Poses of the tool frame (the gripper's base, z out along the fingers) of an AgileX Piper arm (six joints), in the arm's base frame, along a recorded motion.
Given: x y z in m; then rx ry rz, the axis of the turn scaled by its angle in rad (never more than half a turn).
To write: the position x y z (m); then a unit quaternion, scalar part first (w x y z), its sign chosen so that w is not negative. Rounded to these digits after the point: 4 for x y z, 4 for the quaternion.
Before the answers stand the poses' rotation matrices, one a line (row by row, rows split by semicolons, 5 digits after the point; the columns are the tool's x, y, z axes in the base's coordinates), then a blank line. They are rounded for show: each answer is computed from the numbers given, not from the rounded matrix.
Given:
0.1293, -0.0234, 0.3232, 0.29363, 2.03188, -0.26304
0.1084, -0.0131, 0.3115, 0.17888, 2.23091, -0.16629
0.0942, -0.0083, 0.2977, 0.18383, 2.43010, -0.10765
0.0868, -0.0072, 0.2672, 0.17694, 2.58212, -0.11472
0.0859, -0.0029, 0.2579, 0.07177, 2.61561, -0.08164
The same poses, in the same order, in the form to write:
-0.44877 0.31750 0.83534; 0.09432 0.94636 -0.30903; -0.88866 -0.05989 -0.45464
-0.61337 0.18657 0.76745; 0.07073 0.98077 -0.18190; -0.78663 -0.05729 -0.61477
-0.75343 0.16088 0.63755; 0.10388 0.98655 -0.12619; -0.64928 -0.02885 -0.76001
-0.84343 0.14925 0.51610; 0.10289 0.98773 -0.11749; -0.52730 -0.04599 -0.84843
-0.86456 0.06671 0.49808; 0.03552 0.99678 -0.07185; -0.50127 -0.04443 -0.86415

0.1293, -0.0234, 0.3232, 0.5106, 0.1220, 0.8441, -0.1093
0.1084, -0.0131, 0.3115, 0.4338, 0.0718, 0.8957, -0.0668
0.0942, -0.0083, 0.2977, 0.3439, 0.0708, 0.9354, -0.0414
0.0868, -0.0072, 0.2672, 0.2720, 0.0657, 0.9591, -0.0426
0.0859, -0.0029, 0.2579, 0.2589, 0.0265, 0.9651, -0.0301

